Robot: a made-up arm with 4 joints.
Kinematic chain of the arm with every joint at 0, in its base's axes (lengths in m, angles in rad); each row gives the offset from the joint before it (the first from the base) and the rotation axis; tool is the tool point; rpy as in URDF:
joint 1: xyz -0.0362 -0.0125 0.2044 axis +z
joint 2: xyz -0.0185 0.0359 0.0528 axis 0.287 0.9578 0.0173
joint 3: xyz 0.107 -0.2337 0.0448 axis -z
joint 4: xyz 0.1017 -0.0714 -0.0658 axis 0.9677 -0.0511 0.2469
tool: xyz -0.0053 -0.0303 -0.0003 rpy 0 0 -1.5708
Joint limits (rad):
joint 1: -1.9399..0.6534
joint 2: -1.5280..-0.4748
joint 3: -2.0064..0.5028
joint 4: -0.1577..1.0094
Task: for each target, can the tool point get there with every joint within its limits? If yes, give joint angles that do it. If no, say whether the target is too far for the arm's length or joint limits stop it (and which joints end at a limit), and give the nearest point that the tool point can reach.
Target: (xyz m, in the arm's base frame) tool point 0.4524 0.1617 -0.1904
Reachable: no: too far | nearest point 0.1834 0.0115 0.3292 | short by 0.604 m
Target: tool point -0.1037 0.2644 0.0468
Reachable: no: joint limits stop it (at a limit: joint 1, joint 2, joint 3, joint 4) | nearest point 0.1062 0.0100 0.2918 | short by 0.411 m
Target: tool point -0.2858 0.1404 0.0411
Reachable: no: joint limits stop it (at a limit: joint 1, joint 2, joint 3) | nearest point -0.3858 -0.0102 0.3321 | short by 0.343 m
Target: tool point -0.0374 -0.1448 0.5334
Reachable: yes | joints -0.3394 -1.3149 -0.9483 0.4225
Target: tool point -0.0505 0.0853 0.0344
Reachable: no: joint limits stop it (at a limit: joint 1, joint 2, joint 3, joint 4) | nearest point 0.1062 0.0100 0.2918 | short by 0.311 m
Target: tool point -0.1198 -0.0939 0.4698
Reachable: yes | joints -1.6053 -1.1071 -1.4762 0.0801
